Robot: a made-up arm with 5 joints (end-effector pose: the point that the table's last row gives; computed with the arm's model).
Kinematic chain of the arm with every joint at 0, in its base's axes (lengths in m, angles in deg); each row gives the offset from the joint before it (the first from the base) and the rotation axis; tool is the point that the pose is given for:
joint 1: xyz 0 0 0.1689 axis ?
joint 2: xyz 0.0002 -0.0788 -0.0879 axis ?
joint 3: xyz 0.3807 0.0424 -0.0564 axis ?
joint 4: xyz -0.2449 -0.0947 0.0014 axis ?
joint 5: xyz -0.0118 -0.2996 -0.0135 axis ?
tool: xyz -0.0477 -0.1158 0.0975
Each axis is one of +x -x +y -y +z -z.
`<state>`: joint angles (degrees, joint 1 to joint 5).
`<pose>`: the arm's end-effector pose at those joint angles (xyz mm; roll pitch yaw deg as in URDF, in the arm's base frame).
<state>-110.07 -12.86 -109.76 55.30 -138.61</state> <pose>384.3 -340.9 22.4 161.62 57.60 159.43</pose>
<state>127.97 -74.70 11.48 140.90 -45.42</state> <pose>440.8 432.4 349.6 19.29 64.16 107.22</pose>
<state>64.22 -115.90 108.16 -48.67 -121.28</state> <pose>-22.1 -183.5 916.2 26.07 30.87 -162.76</pose>
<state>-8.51 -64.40 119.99 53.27 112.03</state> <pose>269.2 -150.9 745.2 150.47 38.02 32.60</pose>
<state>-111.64 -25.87 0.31 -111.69 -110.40</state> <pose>-558.0 -99.0 166.8 -69.42 -42.44 68.52</pose>
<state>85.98 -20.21 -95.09 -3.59 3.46</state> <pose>-323.2 -76.4 78.5 16.68 -1.61 -10.03</pose>
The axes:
joint 1: +z
joint 2: +y
joint 3: +z
joint 4: +y
joint 5: -x

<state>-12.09 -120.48 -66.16 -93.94 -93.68</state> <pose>112.4 -162.5 43.9 -154.69 32.00 163.66</pose>
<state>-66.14 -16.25 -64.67 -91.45 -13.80</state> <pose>-69.6 170.2 -93.3 133.45 -73.08 109.35</pose>
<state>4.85 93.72 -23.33 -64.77 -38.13</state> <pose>-69.9 -440.8 164.8 11.88 26.70 -6.04</pose>
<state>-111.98 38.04 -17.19 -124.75 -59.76</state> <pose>-471.6 174.4 -15.7 -19.43 -79.32 -46.67</pose>
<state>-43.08 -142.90 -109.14 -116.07 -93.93</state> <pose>193.5 111.6 93.1 141.10 39.01 104.62</pose>
